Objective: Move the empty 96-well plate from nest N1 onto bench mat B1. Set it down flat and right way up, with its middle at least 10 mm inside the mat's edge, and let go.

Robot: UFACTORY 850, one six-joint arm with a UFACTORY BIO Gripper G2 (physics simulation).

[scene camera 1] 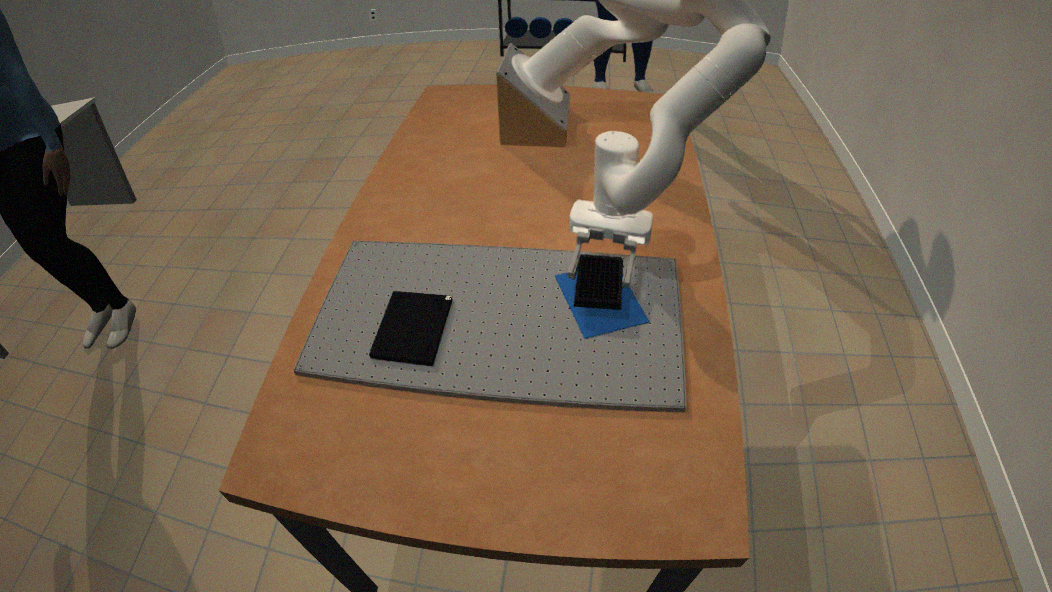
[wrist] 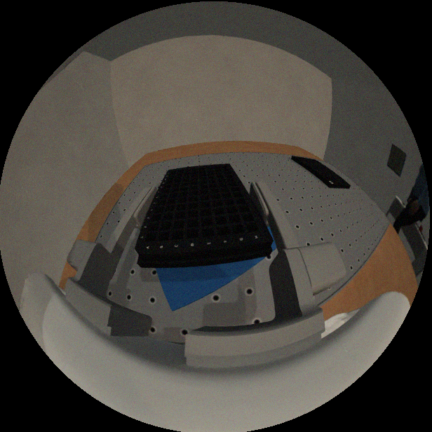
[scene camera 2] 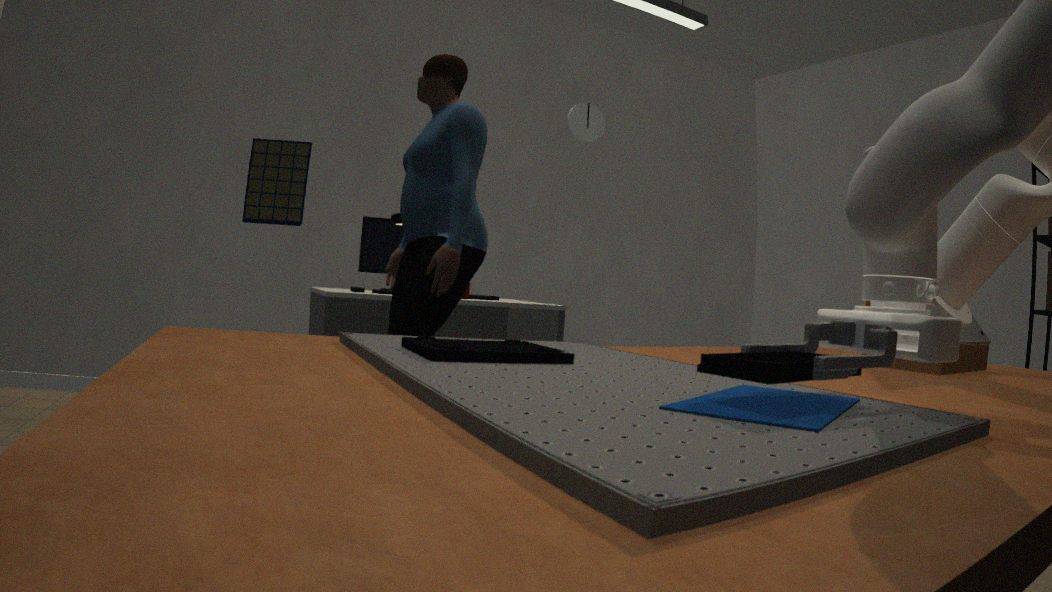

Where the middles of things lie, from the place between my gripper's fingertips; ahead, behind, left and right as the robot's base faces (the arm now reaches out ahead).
Right now the blue bench mat [scene camera 2: 805, 411] is 30 mm below my hand, 10 mm to the left of it and 10 mm ahead of it. From my hand the other things lie so: black 96-well plate [scene camera 2: 789, 366] (10 mm behind); then black nest [scene camera 1: 407, 328] (320 mm to the right, 150 mm ahead, 30 mm below).
